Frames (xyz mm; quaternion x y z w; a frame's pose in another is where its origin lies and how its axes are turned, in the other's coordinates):
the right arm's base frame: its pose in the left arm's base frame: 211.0 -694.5 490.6 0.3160 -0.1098 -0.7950 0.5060
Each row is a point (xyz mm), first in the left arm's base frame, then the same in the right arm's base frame.
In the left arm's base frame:
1: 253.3 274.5 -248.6
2: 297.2 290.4 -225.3
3: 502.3 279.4 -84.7
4: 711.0 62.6 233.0
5: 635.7 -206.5 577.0
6: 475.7 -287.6 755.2
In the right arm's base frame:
1: -569.8 -783.8 -740.4
2: -605.4 -747.4 -751.6
3: -710.0 -522.0 -766.7
4: -705.0 -110.9 -616.7
5: -582.7 128.6 -264.4
6: -535.4 136.7 -16.1

